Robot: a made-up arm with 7 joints. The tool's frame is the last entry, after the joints. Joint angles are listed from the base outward.
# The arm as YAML. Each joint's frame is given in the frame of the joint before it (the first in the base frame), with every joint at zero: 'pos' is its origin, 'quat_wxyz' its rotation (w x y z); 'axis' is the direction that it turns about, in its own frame. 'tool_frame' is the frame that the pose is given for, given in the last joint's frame.
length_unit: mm
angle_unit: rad
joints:
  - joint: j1
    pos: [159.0, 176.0, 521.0]
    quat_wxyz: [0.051, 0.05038, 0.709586, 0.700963]
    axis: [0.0, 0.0, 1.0]
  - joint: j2
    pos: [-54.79, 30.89, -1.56]
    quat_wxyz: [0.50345, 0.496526, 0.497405, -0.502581]
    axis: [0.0, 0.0, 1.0]
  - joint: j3
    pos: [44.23, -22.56, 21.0]
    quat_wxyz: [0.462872, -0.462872, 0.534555, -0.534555]
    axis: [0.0, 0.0, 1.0]
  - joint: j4
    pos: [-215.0, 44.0, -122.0]
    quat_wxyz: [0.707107, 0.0, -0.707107, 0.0]
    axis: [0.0, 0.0, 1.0]
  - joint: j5
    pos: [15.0, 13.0, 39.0]
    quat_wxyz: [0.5, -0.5, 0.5, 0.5]
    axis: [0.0, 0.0, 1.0]
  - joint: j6
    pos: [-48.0, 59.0, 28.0]
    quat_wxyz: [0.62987, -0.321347, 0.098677, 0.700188]
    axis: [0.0, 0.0, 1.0]
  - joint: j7
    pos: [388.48, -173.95, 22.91]
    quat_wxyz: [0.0, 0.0, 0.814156, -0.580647]
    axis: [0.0, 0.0, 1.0]
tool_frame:
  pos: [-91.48, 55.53, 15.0]
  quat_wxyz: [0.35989, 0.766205, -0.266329, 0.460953]
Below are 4 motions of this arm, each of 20 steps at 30 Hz.
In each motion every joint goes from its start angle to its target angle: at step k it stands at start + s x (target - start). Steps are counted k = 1, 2, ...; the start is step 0. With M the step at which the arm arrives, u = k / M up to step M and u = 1 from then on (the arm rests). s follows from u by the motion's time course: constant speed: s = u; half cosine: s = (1 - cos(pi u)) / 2; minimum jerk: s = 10 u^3 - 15 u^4 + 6 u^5.
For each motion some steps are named. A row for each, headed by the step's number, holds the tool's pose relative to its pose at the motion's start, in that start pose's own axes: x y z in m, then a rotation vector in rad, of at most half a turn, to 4 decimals.
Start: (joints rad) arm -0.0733 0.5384 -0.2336 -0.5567 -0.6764 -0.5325 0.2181
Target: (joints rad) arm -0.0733 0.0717 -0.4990 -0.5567 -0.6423 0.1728 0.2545
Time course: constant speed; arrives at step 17
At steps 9, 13, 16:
9: -0.2104 -0.1896 0.0061 -0.2932 0.3108 0.4720
13: -0.2645 -0.3040 0.0475 -0.4369 0.4477 0.6701
16: -0.2844 -0.3930 0.0931 -0.5510 0.5494 0.8127

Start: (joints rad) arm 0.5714 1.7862 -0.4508 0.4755 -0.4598 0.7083 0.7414
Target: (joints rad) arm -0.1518 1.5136 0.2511 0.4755 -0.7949 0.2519 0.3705
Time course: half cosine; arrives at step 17
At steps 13, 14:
13: 0.2158 0.1901 0.3990 0.8429 -0.5789 -0.1278
14: 0.2259 0.1856 0.4376 0.9046 -0.5918 -0.1655

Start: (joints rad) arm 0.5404 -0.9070 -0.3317 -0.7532 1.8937 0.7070 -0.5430
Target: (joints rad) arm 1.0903 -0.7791 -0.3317 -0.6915 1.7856 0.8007 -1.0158
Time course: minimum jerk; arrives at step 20
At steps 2, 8, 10, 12, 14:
2: 0.0018 -0.0010 -0.0006 -0.0051 -0.0029 -0.0022
8: 0.0671 -0.0412 -0.0149 -0.1876 -0.0967 -0.0851
10: 0.1036 -0.0700 -0.0172 -0.2946 -0.1424 -0.1384
12: 0.1376 -0.1019 -0.0150 -0.4004 -0.1807 -0.1945
14: 0.1640 -0.1311 -0.0098 -0.4886 -0.2073 -0.2441

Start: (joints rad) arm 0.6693 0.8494 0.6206 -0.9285 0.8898 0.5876 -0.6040
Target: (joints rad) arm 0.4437 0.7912 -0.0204 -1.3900 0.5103 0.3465 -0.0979
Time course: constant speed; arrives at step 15
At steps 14, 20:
14: 0.5771 -0.3396 0.1552 0.7883 0.1446 -1.2661
20: 0.6025 -0.3852 0.1565 0.8455 0.1447 -1.3568

